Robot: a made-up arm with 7 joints.
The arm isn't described. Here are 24 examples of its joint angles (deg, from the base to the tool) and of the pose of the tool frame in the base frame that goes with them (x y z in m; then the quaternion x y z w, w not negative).
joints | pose
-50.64 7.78 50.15 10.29 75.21 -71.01 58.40 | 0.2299 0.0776 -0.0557 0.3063 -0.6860 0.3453 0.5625
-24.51 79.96 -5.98 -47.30 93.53 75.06 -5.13 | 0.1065 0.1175 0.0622 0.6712 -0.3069 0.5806 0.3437
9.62 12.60 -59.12 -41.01 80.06 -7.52 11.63 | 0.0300 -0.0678 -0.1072 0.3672 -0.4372 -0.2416 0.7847
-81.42 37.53 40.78 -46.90 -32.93 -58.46 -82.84 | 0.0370 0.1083 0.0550 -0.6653 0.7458 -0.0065 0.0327
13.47 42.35 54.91 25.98 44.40 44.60 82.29 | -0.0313 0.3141 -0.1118 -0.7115 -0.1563 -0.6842 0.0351
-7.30 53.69 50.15 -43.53 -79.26 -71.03 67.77 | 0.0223 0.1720 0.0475 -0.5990 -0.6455 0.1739 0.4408
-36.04 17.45 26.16 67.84 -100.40 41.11 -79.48 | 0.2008 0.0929 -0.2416 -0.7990 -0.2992 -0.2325 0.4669
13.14 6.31 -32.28 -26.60 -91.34 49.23 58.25 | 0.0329 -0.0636 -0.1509 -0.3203 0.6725 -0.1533 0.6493
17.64 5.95 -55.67 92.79 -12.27 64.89 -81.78 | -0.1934 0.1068 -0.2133 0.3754 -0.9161 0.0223 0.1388
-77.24 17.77 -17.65 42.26 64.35 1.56 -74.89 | 0.3215 -0.0065 -0.0193 0.6948 0.2736 -0.4184 0.5170
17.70 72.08 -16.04 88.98 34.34 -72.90 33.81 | -0.0466 0.2881 -0.1356 0.6132 0.3854 -0.1983 0.6604
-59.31 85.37 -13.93 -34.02 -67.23 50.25 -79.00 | 0.1889 0.0899 0.0310 0.2251 0.2714 -0.7656 0.5381
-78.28 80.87 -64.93 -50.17 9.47 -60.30 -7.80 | 0.0731 0.0365 -0.0068 0.3502 -0.6041 -0.6981 0.1584
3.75 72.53 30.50 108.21 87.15 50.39 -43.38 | -0.0814 0.3266 -0.0347 -0.1336 -0.9519 -0.2544 0.1066
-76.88 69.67 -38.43 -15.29 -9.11 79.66 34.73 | 0.2431 0.1295 0.0329 0.5664 -0.0184 0.4122 0.7134
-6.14 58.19 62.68 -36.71 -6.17 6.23 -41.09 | 0.0885 0.1756 0.0681 0.6117 -0.2079 -0.0130 0.7631
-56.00 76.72 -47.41 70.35 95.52 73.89 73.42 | 0.1746 0.2671 0.0322 -0.8059 0.2489 -0.2044 0.4967
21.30 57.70 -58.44 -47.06 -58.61 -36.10 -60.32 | 0.0220 0.0421 -0.1166 -0.4874 -0.0842 -0.6522 0.5745
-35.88 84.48 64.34 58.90 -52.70 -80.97 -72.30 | 0.0078 0.2848 0.0892 0.6113 -0.5446 0.1961 0.5396
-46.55 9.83 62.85 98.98 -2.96 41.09 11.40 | 0.1406 0.0179 -0.2788 -0.3785 0.7503 0.1255 0.5273
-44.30 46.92 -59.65 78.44 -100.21 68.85 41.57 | 0.1251 0.1799 -0.2254 0.0499 0.8101 0.3941 0.4312
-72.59 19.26 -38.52 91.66 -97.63 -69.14 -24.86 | 0.2776 0.1203 -0.0888 -0.1062 -0.3600 0.1396 0.9163
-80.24 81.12 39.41 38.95 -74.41 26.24 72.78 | 0.1335 0.2703 0.1594 -0.5474 -0.1884 0.5279 0.6214
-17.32 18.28 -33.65 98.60 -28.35 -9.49 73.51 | 0.0240 0.1485 -0.3112 0.5537 0.4152 0.4867 0.5331
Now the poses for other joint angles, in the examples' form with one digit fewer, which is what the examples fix.
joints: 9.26 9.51 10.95 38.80 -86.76 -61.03 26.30
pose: -0.006 0.170 -0.250 -0.256 -0.038 0.797 0.546
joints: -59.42 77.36 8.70 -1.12 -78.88 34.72 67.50
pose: 0.208 0.150 0.095 -0.081 -0.122 0.429 0.892
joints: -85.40 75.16 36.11 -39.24 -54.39 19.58 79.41
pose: 0.036 0.099 0.167 -0.312 -0.737 0.301 0.518
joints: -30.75 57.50 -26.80 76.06 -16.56 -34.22 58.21
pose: 0.167 0.262 -0.157 0.501 -0.024 0.492 0.712
